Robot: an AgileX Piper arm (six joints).
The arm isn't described. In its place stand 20 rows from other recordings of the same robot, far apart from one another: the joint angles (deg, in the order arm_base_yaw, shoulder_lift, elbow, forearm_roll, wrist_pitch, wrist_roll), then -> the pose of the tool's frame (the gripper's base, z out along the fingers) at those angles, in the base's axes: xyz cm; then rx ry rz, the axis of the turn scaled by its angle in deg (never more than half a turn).
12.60 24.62 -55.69 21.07 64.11 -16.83 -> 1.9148 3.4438 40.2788 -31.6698 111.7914 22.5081
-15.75 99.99 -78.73 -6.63 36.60 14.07 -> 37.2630 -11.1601 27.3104 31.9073 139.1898 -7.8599
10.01 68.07 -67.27 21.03 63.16 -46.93 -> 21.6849 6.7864 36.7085 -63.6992 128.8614 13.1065
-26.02 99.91 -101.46 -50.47 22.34 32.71 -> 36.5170 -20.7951 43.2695 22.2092 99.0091 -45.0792
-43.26 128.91 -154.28 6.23 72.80 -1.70 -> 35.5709 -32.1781 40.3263 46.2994 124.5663 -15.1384
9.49 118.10 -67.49 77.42 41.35 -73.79 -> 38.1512 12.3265 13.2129 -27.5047 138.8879 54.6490
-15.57 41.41 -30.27 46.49 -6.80 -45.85 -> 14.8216 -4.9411 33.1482 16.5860 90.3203 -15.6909
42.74 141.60 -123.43 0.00 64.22 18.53 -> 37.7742 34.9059 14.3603 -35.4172 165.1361 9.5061
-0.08 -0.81 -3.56 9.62 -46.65 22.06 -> 1.1910 -1.1075 29.4659 15.2218 31.8597 25.6205
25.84 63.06 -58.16 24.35 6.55 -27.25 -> 22.0993 11.1778 40.5353 -26.0461 92.9318 19.4353
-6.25 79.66 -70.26 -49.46 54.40 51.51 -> 28.0289 -8.7263 35.8394 43.5549 122.3798 -39.3991
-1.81 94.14 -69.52 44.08 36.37 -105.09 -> 35.9478 2.6199 27.7251 -80.4805 105.0155 -5.5577
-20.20 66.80 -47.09 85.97 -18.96 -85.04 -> 23.0186 -11.6118 33.5505 32.1998 99.3828 -30.8710
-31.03 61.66 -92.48 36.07 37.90 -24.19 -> 16.6981 -6.2042 55.9831 10.6863 85.9752 -4.3344
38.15 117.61 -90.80 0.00 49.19 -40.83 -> 34.2621 26.9132 19.6536 -102.3917 124.2553 -0.6300
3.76 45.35 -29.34 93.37 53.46 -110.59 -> 12.8269 8.1574 31.8586 -53.0146 80.0961 36.1773
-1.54 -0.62 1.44 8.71 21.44 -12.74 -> 5.2669 0.3623 17.2122 -5.0700 106.8949 -1.2947
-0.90 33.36 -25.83 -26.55 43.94 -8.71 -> 9.9350 -2.9789 26.2096 -23.2145 133.3944 -35.5736
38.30 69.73 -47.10 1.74 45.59 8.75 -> 17.5368 14.1013 26.5069 -38.3728 150.3882 16.6483
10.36 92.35 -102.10 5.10 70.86 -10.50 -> 33.0829 6.8249 41.3453 -26.1722 143.6211 6.7372
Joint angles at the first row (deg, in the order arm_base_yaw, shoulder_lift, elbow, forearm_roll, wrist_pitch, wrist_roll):
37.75 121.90 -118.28 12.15 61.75 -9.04
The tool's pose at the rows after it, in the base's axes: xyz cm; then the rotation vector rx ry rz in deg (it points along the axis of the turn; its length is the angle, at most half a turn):
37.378 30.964 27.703 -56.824 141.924 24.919
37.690 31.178 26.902 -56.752 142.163 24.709
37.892 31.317 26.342 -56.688 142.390 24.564
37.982 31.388 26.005 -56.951 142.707 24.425
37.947 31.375 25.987 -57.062 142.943 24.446
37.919 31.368 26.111 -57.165 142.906 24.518
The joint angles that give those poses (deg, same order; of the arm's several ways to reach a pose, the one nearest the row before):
37.75 124.00 -118.43 11.68 60.37 -9.05
37.75 125.02 -118.43 11.62 59.57 -9.10
37.75 125.72 -118.43 11.58 59.06 -9.10
37.75 126.17 -118.54 11.58 59.12 -9.22
37.75 126.17 -118.54 11.63 59.37 -9.22
37.75 126.11 -118.72 11.69 59.61 -9.27

